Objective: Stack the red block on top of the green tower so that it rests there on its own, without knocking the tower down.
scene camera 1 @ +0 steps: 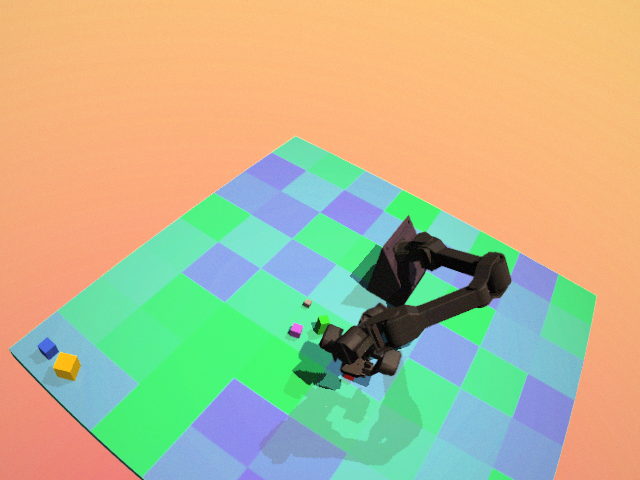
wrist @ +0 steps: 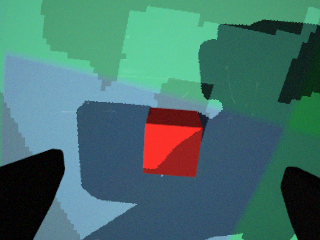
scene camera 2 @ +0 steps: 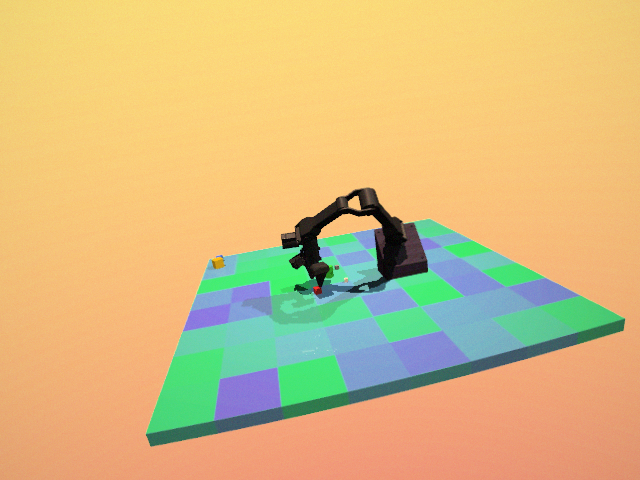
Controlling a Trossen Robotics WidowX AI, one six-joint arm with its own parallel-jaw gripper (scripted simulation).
Note:
My gripper (scene camera 1: 352, 367) is open, holding nothing. I also see a red block (wrist: 172, 138).
My gripper shows as well in the wrist view (wrist: 174, 170) and in scene camera 2 (scene camera 2: 316, 283).

